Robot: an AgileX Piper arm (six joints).
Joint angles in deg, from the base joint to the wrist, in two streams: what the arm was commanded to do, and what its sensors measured. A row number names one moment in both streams.
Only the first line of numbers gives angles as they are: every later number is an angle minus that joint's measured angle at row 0.
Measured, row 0:
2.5 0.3 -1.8 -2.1 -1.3 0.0
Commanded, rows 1 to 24:
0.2 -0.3 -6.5 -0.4 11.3 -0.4
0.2 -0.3 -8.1 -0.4 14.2 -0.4
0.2 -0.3 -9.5 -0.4 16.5 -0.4
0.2 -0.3 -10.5 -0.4 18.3 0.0
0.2 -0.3 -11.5 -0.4 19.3 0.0
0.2 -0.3 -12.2 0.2 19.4 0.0
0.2 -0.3 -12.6 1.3 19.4 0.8
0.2 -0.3 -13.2 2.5 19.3 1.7
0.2 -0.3 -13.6 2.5 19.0 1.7
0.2 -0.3 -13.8 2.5 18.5 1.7
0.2 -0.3 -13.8 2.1 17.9 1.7
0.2 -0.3 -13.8 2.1 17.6 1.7
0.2 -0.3 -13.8 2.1 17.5 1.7
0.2 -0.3 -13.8 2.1 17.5 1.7
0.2 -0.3 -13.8 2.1 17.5 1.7
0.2 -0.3 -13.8 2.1 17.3 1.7
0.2 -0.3 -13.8 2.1 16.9 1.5
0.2 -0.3 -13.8 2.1 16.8 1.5
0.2 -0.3 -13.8 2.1 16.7 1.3
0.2 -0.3 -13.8 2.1 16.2 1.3
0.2 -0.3 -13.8 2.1 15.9 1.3
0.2 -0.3 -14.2 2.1 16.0 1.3
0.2 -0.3 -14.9 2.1 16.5 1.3
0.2 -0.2 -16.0 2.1 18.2 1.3
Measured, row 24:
0.0 -0.1 -13.5 2.1 16.9 1.3
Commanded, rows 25 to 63:
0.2 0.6 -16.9 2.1 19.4 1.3
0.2 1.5 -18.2 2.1 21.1 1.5
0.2 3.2 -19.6 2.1 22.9 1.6
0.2 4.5 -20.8 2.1 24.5 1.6
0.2 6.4 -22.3 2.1 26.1 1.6
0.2 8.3 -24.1 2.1 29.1 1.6
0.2 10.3 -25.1 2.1 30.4 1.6
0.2 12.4 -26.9 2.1 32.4 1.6
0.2 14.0 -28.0 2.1 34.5 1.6
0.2 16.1 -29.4 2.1 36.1 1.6
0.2 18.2 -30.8 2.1 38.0 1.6
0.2 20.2 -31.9 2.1 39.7 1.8
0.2 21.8 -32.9 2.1 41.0 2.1
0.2 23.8 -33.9 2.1 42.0 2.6
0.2 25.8 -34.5 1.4 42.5 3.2
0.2 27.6 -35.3 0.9 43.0 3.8
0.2 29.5 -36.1 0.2 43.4 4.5
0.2 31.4 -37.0 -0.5 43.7 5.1
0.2 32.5 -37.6 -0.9 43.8 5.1
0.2 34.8 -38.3 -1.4 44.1 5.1
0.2 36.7 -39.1 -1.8 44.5 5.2
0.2 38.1 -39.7 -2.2 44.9 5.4
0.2 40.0 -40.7 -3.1 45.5 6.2
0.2 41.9 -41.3 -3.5 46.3 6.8
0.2 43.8 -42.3 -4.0 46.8 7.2
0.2 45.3 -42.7 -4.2 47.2 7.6
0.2 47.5 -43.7 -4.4 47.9 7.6
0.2 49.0 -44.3 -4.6 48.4 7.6
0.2 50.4 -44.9 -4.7 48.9 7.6
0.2 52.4 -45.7 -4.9 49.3 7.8
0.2 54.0 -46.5 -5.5 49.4 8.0
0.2 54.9 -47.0 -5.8 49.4 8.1
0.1 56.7 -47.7 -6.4 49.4 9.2
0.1 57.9 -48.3 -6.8 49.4 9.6
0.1 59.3 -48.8 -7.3 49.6 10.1
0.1 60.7 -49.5 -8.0 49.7 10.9
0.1 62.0 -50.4 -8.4 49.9 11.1
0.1 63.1 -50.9 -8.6 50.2 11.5
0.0 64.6 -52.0 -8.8 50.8 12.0
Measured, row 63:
0.0 60.1 -49.1 -6.8 48.6 9.9
